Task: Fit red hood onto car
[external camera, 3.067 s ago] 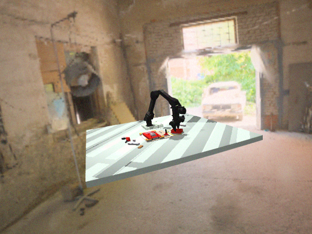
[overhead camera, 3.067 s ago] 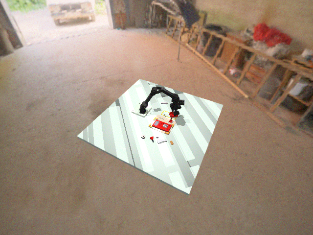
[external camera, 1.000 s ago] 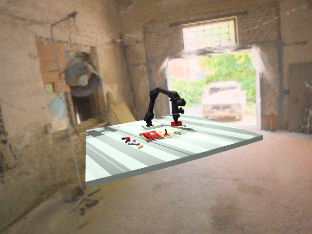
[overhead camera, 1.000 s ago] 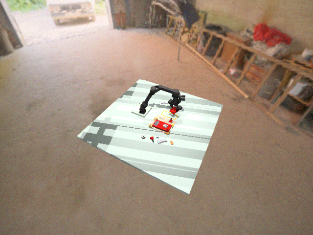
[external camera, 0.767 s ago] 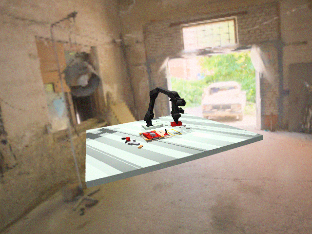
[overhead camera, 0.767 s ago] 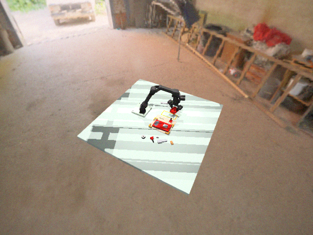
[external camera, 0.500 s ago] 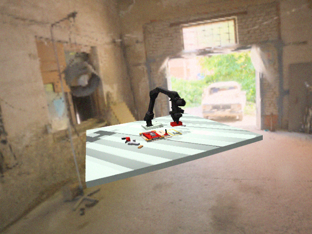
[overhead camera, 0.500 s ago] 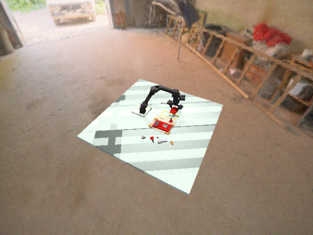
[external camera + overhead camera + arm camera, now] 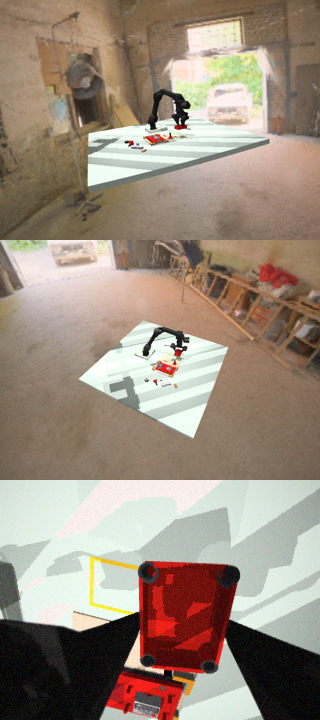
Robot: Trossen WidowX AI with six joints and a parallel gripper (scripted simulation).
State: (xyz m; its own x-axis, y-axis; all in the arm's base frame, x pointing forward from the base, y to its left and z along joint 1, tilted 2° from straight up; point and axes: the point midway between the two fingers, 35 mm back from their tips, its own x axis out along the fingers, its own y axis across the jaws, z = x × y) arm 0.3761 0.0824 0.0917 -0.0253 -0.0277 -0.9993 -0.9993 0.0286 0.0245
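Right now the red hood is 10 mm below my gripper tip. Also, from my gripper tip: grey bar 170 mm behind, 190 mm to the left, 90 mm below.
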